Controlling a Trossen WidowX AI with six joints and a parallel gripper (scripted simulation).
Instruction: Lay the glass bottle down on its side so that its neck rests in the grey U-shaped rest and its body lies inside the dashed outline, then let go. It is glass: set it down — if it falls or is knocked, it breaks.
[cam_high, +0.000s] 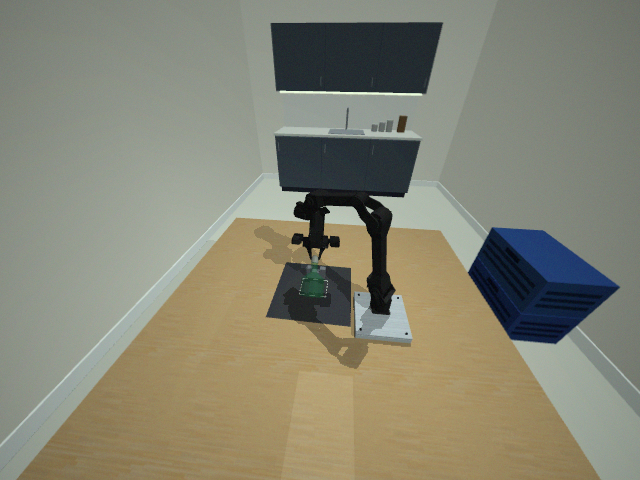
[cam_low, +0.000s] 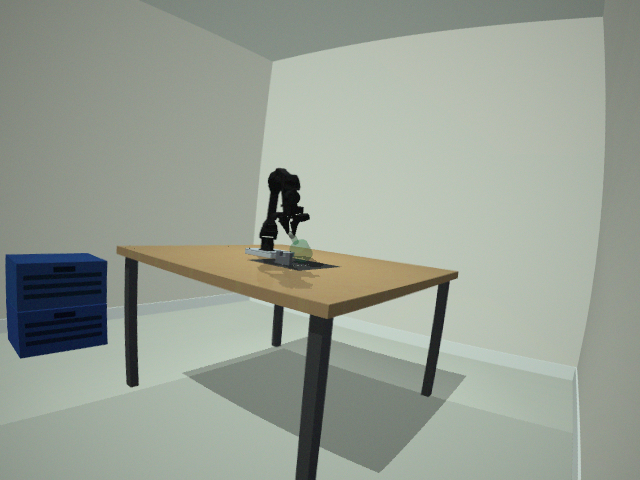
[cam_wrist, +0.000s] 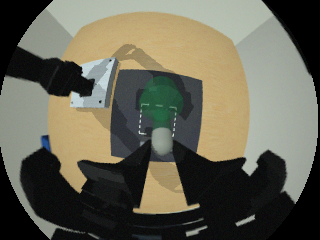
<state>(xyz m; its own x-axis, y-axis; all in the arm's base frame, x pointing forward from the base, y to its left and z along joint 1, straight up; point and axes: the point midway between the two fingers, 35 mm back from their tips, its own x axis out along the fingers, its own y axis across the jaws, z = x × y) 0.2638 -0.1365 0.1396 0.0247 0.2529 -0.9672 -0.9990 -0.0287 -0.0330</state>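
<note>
Now: the green glass bottle 4 cm to the left of my gripper tip and 3 cm below it. The rest, counted from my gripper tip: dark mat (4 cm to the left, 13 cm below).
</note>
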